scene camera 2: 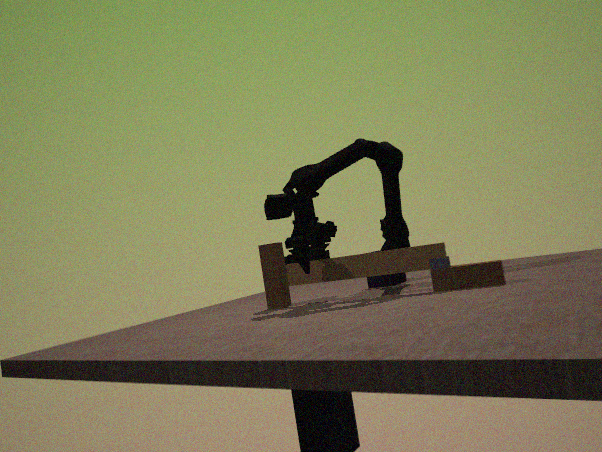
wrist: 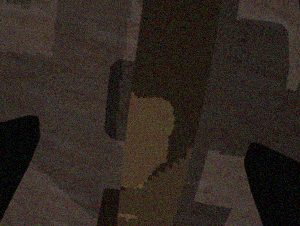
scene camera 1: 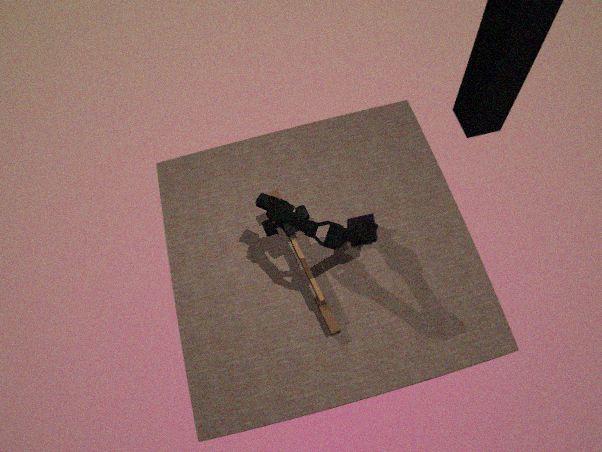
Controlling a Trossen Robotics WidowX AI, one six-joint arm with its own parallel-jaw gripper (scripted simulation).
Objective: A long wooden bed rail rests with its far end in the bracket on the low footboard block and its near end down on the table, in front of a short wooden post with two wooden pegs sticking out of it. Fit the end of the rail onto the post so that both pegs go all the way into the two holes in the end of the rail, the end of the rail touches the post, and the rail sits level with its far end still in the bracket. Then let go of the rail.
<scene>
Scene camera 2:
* gripper
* long wooden rail
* wooden post
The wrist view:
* gripper
</scene>
